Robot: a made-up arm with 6 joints. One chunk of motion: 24 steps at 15 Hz.
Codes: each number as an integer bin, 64 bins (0 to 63) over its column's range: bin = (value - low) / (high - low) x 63, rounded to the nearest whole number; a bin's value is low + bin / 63 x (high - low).
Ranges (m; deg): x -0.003..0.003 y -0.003..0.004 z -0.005..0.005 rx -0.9..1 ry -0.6..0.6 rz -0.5..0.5
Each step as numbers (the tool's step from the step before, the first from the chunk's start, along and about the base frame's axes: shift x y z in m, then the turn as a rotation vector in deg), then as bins.
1 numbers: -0.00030 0.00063 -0.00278 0.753 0.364 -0.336
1 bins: 28 33 14 55 51 10
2 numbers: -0.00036 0.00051 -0.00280 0.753 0.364 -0.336
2 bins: 28 32 14 55 51 10
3 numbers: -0.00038 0.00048 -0.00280 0.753 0.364 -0.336
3 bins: 28 31 14 55 51 10
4 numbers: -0.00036 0.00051 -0.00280 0.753 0.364 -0.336
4 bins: 28 32 14 55 51 10
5 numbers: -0.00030 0.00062 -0.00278 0.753 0.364 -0.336
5 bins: 28 33 14 55 51 10
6 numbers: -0.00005 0.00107 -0.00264 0.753 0.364 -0.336
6 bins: 31 37 15 55 51 10
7 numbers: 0.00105 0.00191 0.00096 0.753 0.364 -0.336
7 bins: 43 44 38 55 51 10
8 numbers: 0.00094 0.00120 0.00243 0.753 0.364 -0.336
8 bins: 41 38 47 55 51 10
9 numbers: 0.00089 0.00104 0.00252 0.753 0.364 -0.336
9 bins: 41 36 47 55 51 10
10 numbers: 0.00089 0.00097 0.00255 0.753 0.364 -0.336
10 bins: 41 36 48 55 51 10
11 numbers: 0.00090 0.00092 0.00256 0.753 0.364 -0.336
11 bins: 41 35 48 55 51 10
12 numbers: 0.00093 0.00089 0.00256 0.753 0.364 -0.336
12 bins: 41 35 48 55 51 10
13 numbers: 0.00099 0.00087 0.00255 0.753 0.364 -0.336
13 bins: 42 35 48 55 51 10
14 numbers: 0.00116 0.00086 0.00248 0.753 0.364 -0.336
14 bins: 44 35 47 55 51 10
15 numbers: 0.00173 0.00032 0.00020 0.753 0.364 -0.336
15 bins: 50 30 33 55 51 10
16 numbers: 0.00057 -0.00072 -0.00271 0.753 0.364 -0.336
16 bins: 37 21 14 55 51 10
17 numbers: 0.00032 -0.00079 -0.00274 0.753 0.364 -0.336
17 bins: 35 20 14 55 51 10
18 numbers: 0.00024 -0.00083 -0.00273 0.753 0.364 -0.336
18 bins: 34 20 14 55 51 10
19 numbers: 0.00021 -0.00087 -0.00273 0.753 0.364 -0.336
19 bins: 34 19 14 55 51 10
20 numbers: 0.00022 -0.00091 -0.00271 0.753 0.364 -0.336
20 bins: 34 19 14 55 51 10
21 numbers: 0.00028 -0.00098 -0.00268 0.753 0.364 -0.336
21 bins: 34 18 15 55 51 10
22 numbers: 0.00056 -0.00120 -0.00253 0.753 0.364 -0.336
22 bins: 37 16 16 55 51 10
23 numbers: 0.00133 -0.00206 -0.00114 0.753 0.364 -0.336
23 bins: 45 8 24 55 51 10
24 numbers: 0.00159 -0.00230 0.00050 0.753 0.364 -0.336
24 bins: 48 6 35 55 51 10
